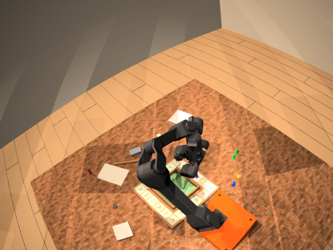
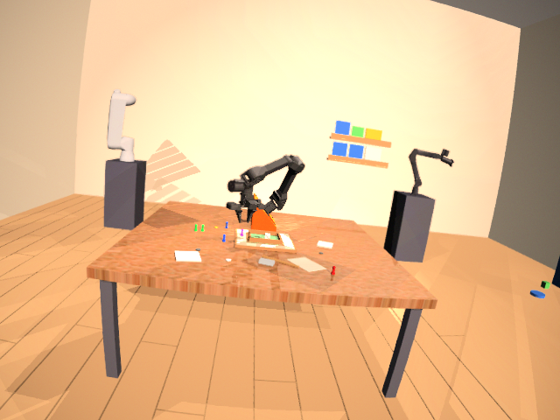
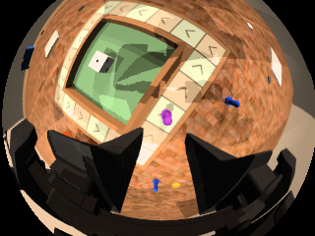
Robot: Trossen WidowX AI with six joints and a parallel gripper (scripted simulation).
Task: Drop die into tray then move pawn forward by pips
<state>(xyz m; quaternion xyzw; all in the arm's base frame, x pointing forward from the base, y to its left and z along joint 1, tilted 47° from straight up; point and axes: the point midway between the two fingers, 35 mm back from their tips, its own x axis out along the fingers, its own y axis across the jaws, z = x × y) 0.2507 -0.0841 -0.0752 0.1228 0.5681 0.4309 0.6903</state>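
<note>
The purple pawn is 5 cm below my gripper tip. From my gripper tip the other things lie so: white die (12 cm to the left, 5 cm below, 2 cm ahead); then green dice tray (11 cm to the left, 7 cm below, 2 cm ahead); then yellow disc (15 cm to the right, 14 cm behind, 7 cm below).
</note>
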